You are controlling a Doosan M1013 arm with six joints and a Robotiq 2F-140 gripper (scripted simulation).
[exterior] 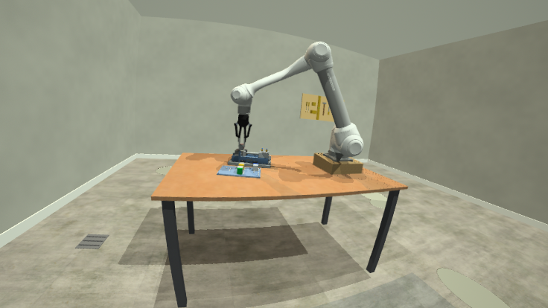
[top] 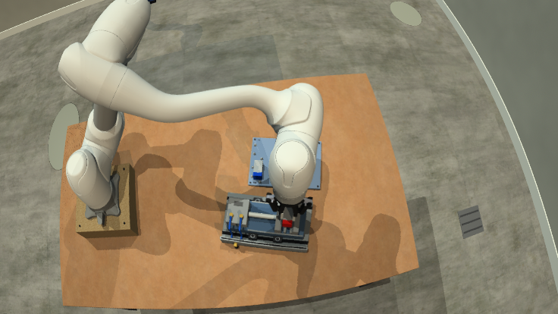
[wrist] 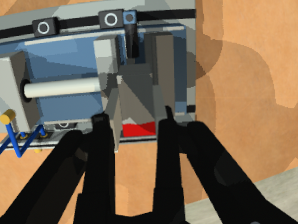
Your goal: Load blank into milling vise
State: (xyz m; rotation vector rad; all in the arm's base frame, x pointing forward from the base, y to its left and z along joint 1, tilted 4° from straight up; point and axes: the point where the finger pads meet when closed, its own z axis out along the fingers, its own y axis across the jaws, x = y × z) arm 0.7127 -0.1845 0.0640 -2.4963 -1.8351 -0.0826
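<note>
The red-ended blank is 3 cm below my hand. The rest, counted from my hand: fixed jaw 3 cm ahead, 7 cm below; then work stop rod 1 cm ahead, 5 cm to the left, 6 cm below; then moving jaw 3 cm behind, 1 cm to the left, 7 cm below.
</note>
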